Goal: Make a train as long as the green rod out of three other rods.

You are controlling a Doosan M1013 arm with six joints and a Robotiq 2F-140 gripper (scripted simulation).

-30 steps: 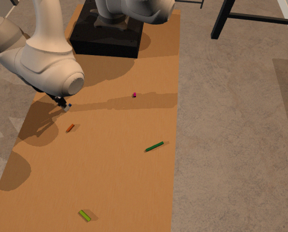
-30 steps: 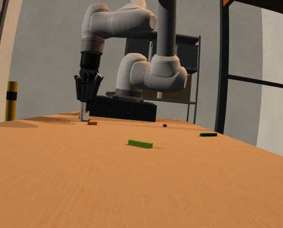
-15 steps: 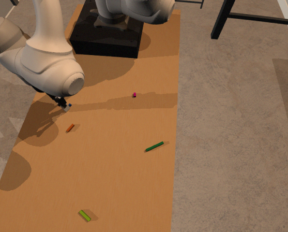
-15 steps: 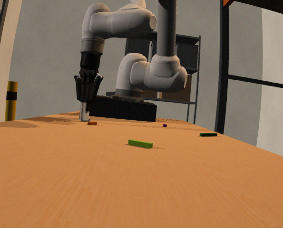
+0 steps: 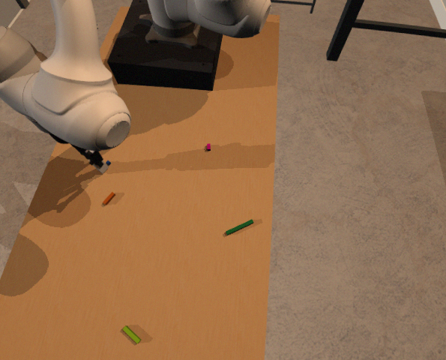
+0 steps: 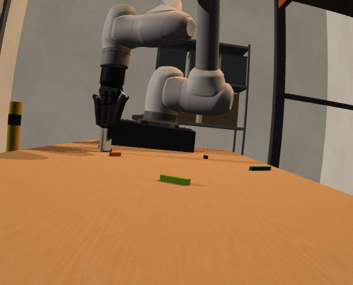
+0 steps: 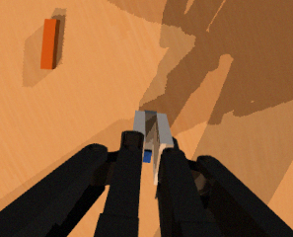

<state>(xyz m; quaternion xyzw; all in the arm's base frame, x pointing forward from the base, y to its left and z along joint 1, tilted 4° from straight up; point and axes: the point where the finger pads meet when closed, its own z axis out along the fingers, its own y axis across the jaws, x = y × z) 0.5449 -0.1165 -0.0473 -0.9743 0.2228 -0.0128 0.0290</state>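
The grey rod lies 3 cm below my hand. Also, from my hand: green rod (12 cm ahead, 44 cm to the left, 3 cm below); then magenta rod (12 cm behind, 31 cm to the left, 3 cm below); then blue rod (2 cm behind, 1 cm to the left, 3 cm below).
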